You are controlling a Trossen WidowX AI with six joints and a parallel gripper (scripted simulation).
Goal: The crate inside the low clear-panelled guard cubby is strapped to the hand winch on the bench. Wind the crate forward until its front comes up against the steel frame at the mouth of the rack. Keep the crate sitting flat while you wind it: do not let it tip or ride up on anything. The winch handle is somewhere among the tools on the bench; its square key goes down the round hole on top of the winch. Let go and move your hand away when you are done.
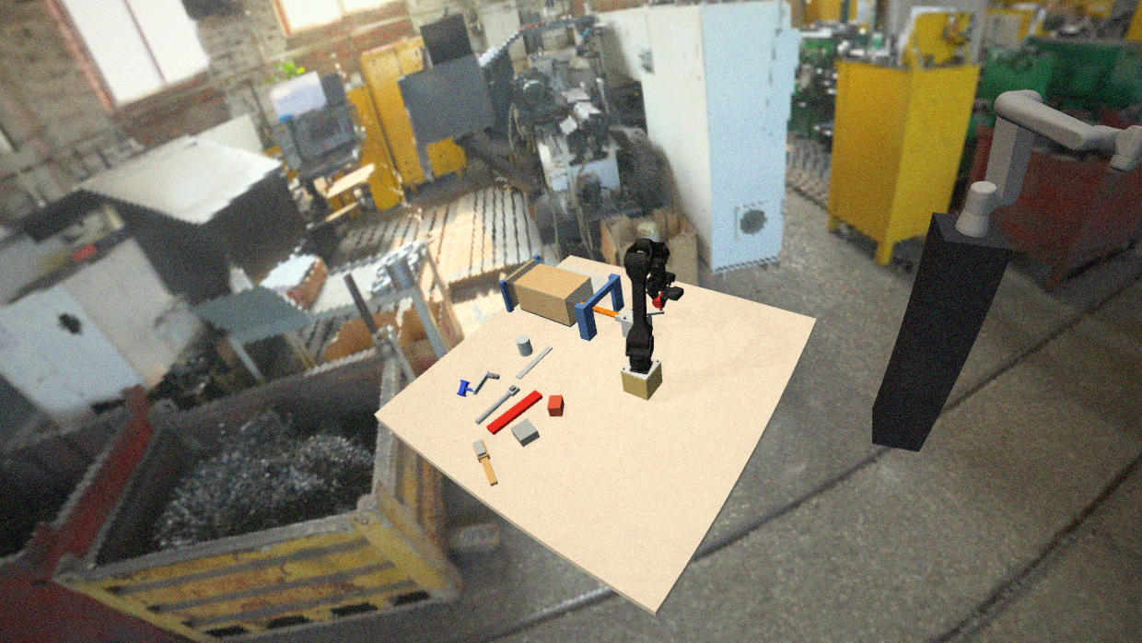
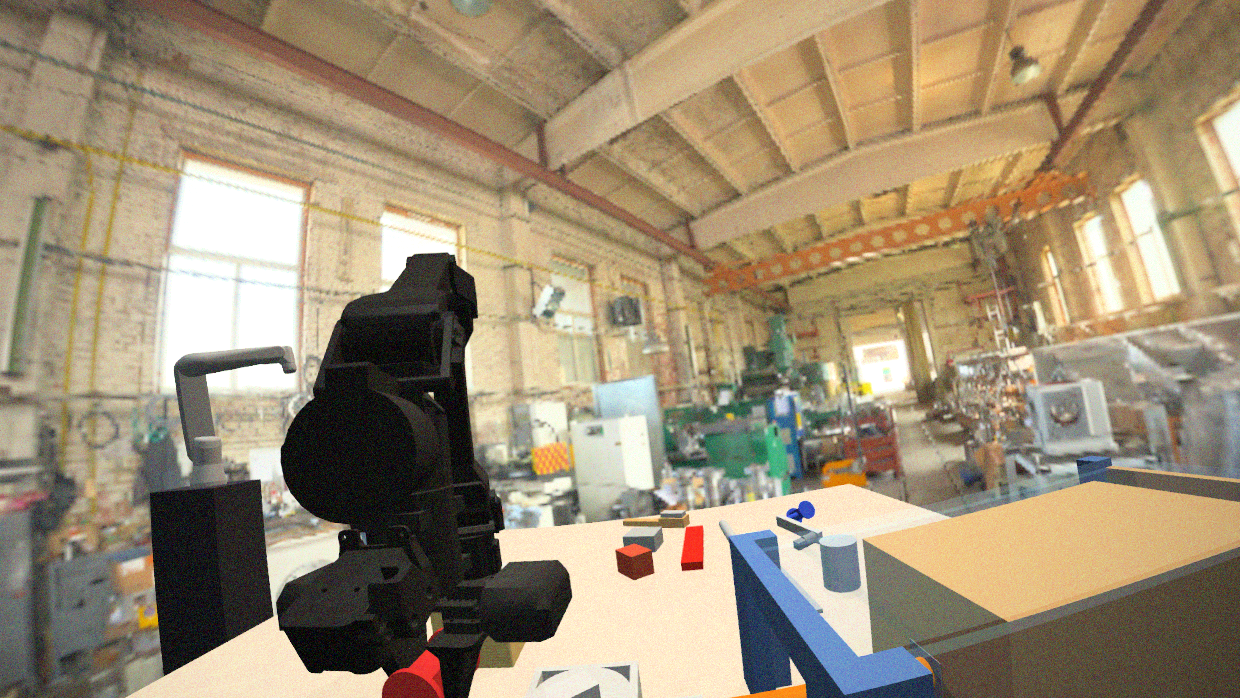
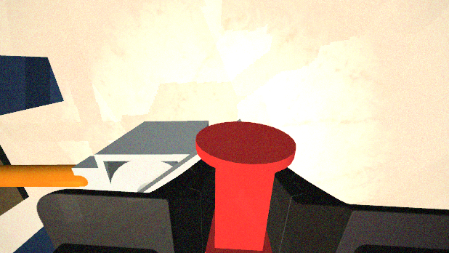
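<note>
My gripper tip is now 25 cm short of the blue steel frame, 1 cm to the right of it and 1 cm above it. From my gripper tip the other things lie so: red-knobbed winch handle (3 cm ahead, 2 cm to the left, 1 cm below); then red knob (2 cm above); then grey winch (8 cm below, 8 cm ahead, 4 cm to the left).
</note>
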